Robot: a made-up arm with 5 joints.
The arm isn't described. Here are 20 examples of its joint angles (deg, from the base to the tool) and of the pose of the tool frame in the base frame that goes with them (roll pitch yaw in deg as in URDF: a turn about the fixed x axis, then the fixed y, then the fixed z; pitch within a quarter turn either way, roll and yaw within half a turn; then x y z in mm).
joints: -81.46 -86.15 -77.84 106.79 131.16
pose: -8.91 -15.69 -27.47 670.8 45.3 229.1
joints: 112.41 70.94 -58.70 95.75 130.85
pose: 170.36 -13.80 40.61 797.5 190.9 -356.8
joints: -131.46 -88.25 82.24 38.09 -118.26
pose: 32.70 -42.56 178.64 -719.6 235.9 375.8
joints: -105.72 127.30 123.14 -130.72 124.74
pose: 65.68 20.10 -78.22 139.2 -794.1 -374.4
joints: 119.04 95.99 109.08 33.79 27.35
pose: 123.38 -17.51 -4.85 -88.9 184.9 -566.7
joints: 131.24 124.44 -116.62 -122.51 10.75
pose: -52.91 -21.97 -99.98 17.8 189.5 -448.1
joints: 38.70 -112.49 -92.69 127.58 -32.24
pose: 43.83 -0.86 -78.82 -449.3 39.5 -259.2
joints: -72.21 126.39 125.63 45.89 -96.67
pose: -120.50 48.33 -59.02 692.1 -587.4 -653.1
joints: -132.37 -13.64 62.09 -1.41 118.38
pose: -54.87 38.72 -27.26 -37.2 193.4 -617.4
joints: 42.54 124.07 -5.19 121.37 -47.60
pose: -125.96 -44.78 72.58 -398.0 115.4 -102.7
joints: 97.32 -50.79 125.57 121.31 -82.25
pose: 31.43 1.05 149.71 -29.6 872.1 -147.7
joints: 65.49 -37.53 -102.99 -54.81 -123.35
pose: -138.43 -36.61 54.80 121.0 517.3 621.4
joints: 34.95 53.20 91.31 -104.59 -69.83
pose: 32.57 -22.54 -137.72 -277.1 40.3 -478.6
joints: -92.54 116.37 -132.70 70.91 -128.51
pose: -172.07 40.94 168.23 -674.8 -310.1 -1051.1
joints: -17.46 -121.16 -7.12 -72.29 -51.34
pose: 168.76 7.97 26.57 23.9 560.1 -203.4
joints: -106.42 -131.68 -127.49 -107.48 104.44
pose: -150.56 16.75 20.94 600.3 -295.6 -499.8
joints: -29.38 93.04 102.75 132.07 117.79
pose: 154.73 34.06 101.08 413.5 265.5 -695.8
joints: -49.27 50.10 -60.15 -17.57 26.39
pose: 56.71 12.48 21.01 -234.3 -273.7 -318.1
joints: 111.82 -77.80 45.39 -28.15 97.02
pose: -173.88 70.60 69.99 338.7 58.0 -285.8
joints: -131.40 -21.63 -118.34 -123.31 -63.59
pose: -97.82 61.11 -109.28 -233.8 -481.2 49.4
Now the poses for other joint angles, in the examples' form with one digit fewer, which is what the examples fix.
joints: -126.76 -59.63 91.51 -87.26 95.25
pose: -149.9 4.2 -128.6 -594 -155 -236
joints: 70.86 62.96 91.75 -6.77 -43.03
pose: 84.6 15.8 -25.3 217 31 -905
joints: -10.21 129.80 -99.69 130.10 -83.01
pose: 138.8 -29.1 -161.8 -405 -486 -690
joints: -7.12 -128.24 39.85 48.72 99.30
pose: 62.6 53.1 176.4 -301 46 -51
